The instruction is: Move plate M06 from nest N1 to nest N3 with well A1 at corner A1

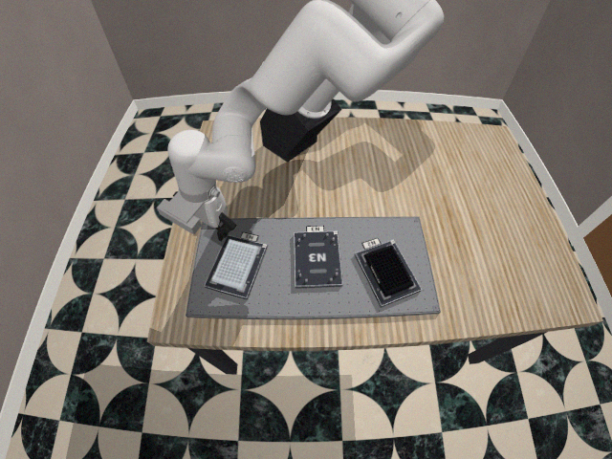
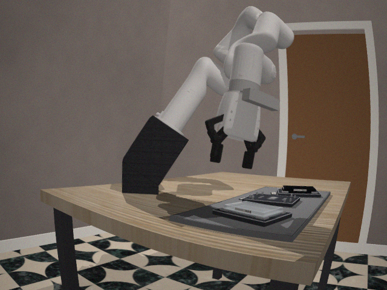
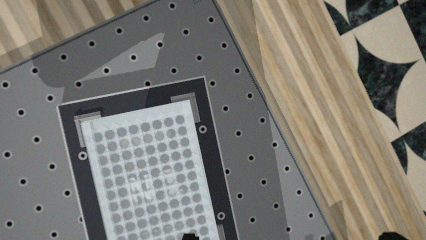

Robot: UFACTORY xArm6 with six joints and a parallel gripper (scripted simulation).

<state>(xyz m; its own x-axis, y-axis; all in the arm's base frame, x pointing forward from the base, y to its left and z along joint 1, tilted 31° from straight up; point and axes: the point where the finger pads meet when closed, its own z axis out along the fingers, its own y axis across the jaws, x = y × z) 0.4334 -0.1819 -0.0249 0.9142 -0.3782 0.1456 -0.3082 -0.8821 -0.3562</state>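
Now: the well plate M06 120 mm below my hand, 60 mm to the left of it and 30 mm ahead of it. From my hand the other things lie so: nest N3: 270 mm to the left, 130 mm below, 30 mm behind; black plate M09: 460 mm to the left, 120 mm below, 20 mm behind; nest N1: 130 mm below, 60 mm to the left, 30 mm ahead.
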